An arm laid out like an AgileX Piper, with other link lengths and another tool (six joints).
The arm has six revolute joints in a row. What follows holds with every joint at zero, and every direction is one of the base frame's. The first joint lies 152.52 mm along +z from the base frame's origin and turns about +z. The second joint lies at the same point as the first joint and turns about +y. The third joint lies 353 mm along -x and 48.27 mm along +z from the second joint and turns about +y. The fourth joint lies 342.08 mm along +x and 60.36 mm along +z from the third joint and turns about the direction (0.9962, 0, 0.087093). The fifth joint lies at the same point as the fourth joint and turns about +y. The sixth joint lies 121.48 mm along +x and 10.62 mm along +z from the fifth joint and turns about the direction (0.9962, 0, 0.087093). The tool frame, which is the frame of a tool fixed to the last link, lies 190.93 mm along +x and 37 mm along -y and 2.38 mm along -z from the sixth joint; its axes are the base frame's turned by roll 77.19, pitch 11.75 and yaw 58.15 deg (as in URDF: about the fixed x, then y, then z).
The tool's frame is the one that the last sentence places.
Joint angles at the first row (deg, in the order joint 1, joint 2, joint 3, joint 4, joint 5, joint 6):
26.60, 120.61, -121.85, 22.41, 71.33, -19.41
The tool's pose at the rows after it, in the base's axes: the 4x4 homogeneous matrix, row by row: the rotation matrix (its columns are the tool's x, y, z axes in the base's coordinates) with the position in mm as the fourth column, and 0 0 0 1 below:
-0.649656 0.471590 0.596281 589.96; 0.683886 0.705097 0.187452 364.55; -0.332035 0.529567 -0.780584 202.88; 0 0 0 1
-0.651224 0.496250 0.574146 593.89; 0.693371 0.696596 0.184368 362.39; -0.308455 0.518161 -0.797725 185.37; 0 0 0 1
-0.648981 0.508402 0.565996 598.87; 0.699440 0.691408 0.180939 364.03; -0.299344 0.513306 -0.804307 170.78; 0 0 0 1
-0.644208 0.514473 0.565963 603.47; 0.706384 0.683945 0.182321 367.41; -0.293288 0.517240 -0.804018 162.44; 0 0 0 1
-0.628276 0.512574 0.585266 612.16; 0.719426 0.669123 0.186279 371.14; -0.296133 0.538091 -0.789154 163.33; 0 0 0 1
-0.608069 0.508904 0.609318 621.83; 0.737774 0.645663 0.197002 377.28; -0.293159 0.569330 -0.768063 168.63; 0 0 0 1
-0.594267 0.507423 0.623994 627.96; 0.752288 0.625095 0.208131 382.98; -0.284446 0.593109 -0.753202 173.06; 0 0 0 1
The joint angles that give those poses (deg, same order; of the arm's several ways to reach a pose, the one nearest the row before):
25.19, 122.19, -121.85, 23.11, 71.33, -19.29
24.47, 123.78, -121.85, 24.12, 71.21, -19.29
24.32, 125.16, -121.85, 24.48, 70.35, -19.29
24.32, 126.04, -121.85, 24.88, 69.30, -19.30
24.32, 126.27, -121.85, 25.15, 67.44, -19.29
24.32, 126.29, -121.85, 25.91, 65.17, -19.30
24.32, 126.31, -121.85, 26.81, 63.57, -19.29

